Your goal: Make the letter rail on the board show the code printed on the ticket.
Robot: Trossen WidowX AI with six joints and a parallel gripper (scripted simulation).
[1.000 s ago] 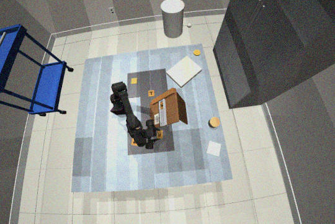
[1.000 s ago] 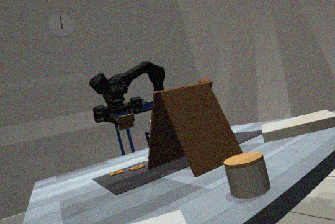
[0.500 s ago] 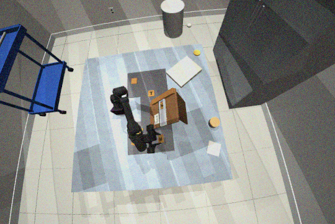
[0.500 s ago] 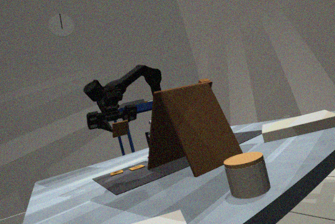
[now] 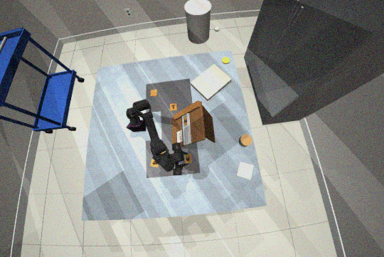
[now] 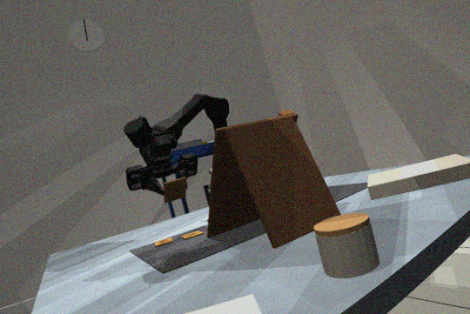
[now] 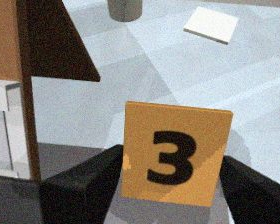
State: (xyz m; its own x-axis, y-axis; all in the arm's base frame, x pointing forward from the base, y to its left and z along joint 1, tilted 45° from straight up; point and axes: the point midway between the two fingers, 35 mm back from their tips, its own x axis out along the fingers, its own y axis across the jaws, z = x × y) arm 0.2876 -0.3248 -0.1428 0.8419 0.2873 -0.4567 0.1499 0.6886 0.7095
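The white ticket lies 30 mm behind my gripper tip, 170 mm to the left of it and 70 mm below it. Also, from my gripper tip: cream slab: 310 mm ahead, 580 mm to the left, 140 mm below; tan-lidded jar: 420 mm ahead, 40 mm to the left, 130 mm below; white card: 360 mm ahead, 160 mm to the right, 160 mm below.
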